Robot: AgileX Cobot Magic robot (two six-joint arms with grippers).
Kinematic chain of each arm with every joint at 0, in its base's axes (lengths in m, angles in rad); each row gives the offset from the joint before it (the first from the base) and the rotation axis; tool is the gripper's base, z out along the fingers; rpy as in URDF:
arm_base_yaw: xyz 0 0 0.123 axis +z
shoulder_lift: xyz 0 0 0 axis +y
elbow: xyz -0.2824 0 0.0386 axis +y
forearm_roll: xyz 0.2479 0 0.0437 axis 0.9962 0 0.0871
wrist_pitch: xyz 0 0 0 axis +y
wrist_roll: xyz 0.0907 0 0.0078 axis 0.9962 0 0.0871
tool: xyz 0 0 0 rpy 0 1.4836 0
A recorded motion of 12 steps. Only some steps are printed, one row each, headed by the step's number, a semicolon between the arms.
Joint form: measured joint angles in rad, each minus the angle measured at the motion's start. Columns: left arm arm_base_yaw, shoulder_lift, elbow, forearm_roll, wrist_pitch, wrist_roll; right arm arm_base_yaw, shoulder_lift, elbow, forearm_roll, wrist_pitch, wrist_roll.
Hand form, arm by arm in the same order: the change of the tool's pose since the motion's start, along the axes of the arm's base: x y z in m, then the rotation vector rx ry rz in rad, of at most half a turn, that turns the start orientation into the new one. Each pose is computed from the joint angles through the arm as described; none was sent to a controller.
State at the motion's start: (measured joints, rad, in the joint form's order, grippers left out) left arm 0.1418 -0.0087 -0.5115 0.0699 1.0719 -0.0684; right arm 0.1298 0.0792 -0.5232 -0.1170 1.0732 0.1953
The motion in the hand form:
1: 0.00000 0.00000 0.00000 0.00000 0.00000 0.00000; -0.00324 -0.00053 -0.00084 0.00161 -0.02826 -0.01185
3: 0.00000 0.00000 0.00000 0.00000 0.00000 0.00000; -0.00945 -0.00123 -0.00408 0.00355 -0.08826 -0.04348
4: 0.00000 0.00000 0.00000 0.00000 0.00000 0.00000; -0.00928 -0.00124 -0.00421 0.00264 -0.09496 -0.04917
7: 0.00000 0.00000 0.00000 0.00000 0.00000 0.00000; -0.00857 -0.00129 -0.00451 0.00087 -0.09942 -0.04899
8: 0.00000 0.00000 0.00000 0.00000 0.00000 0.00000; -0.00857 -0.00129 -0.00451 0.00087 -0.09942 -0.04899
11: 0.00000 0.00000 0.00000 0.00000 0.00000 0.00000; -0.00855 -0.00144 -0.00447 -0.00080 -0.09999 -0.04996
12: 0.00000 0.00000 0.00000 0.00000 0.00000 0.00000; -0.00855 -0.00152 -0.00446 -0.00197 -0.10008 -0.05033
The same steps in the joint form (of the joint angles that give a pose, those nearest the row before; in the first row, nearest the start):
1: 0.0000 0.0000 0.0000 0.0000 0.0000 0.0000; -0.0118 -0.0257 0.0055 -0.0017 -0.0081 0.0001
3: 0.0000 0.0000 0.0000 0.0000 0.0000 0.0000; -0.0440 -0.0816 0.0231 -0.0048 -0.0298 0.0000
4: 0.0000 0.0000 0.0000 0.0000 0.0000 0.0000; -0.0498 -0.0838 0.0256 -0.0059 -0.0368 0.0001
7: 0.0000 0.0000 0.0000 0.0000 0.0000 0.0000; -0.0494 -0.0838 0.0290 -0.0079 -0.0445 -0.0001
8: 0.0000 0.0000 0.0000 0.0000 0.0000 0.0000; -0.0494 -0.0838 0.0290 -0.0079 -0.0445 -0.0001
11: 0.0000 0.0000 0.0000 0.0000 0.0000 0.0000; -0.0494 -0.0838 0.0290 -0.0098 -0.0449 0.0000
12: 0.0000 0.0000 0.0000 0.0000 0.0000 0.0000; -0.0494 -0.0838 0.0290 -0.0109 -0.0449 -0.0004

